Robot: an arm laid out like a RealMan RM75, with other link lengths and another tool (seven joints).
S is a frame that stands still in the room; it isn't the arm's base.
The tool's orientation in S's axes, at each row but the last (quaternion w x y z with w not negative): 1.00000, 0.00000, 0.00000, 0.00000; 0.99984, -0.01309, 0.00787, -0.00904; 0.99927, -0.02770, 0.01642, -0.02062; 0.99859, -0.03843, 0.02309, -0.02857; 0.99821, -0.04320, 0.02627, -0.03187; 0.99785, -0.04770, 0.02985, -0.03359; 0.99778, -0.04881, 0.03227, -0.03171; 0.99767, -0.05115, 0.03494, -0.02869; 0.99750, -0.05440, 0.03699, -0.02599; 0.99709, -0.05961, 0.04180, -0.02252; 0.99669, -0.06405, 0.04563, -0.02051; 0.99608, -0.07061, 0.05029, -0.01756; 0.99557, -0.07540, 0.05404, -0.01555
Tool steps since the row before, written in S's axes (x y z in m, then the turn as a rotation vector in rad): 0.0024, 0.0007, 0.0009, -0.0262, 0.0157, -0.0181; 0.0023, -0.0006, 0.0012, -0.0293, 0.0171, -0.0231; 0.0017, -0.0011, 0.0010, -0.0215, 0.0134, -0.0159; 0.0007, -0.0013, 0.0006, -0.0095, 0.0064, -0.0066; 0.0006, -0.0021, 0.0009, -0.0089, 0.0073, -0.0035; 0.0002, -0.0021, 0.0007, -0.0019, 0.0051, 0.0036; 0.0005, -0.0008, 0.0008, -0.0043, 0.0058, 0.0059; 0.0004, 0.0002, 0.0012, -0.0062, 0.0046, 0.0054; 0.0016, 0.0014, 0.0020, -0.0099, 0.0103, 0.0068; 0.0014, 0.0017, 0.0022, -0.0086, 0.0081, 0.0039; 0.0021, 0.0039, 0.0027, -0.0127, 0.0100, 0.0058; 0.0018, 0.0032, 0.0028, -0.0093, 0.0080, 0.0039; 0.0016, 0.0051, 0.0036, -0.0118, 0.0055, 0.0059
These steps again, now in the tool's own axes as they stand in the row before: 0.0024, 0.0007, 0.0009, -0.0262, 0.0157, -0.0181; 0.0023, -0.0006, 0.0012, -0.0292, 0.0172, -0.0231; 0.0017, -0.0011, 0.0010, -0.0215, 0.0134, -0.0159; 0.0007, -0.0013, 0.0005, -0.0096, 0.0064, -0.0065; 0.0007, -0.0021, 0.0008, -0.0092, 0.0070, -0.0034; 0.0003, -0.0021, 0.0005, -0.0025, 0.0046, 0.0039; 0.0005, -0.0008, 0.0008, -0.0050, 0.0049, 0.0061; 0.0003, 0.0001, 0.0012, -0.0068, 0.0037, 0.0054; 0.0014, 0.0012, 0.0023, -0.0109, 0.0090, 0.0071; 0.0011, 0.0015, 0.0025, -0.0093, 0.0072, 0.0041; 0.0017, 0.0036, 0.0034, -0.0136, 0.0087, 0.0058; 0.0014, 0.0028, 0.0034, -0.0100, 0.0071, 0.0040; 0.0010, 0.0045, 0.0045, -0.0126, 0.0043, 0.0053
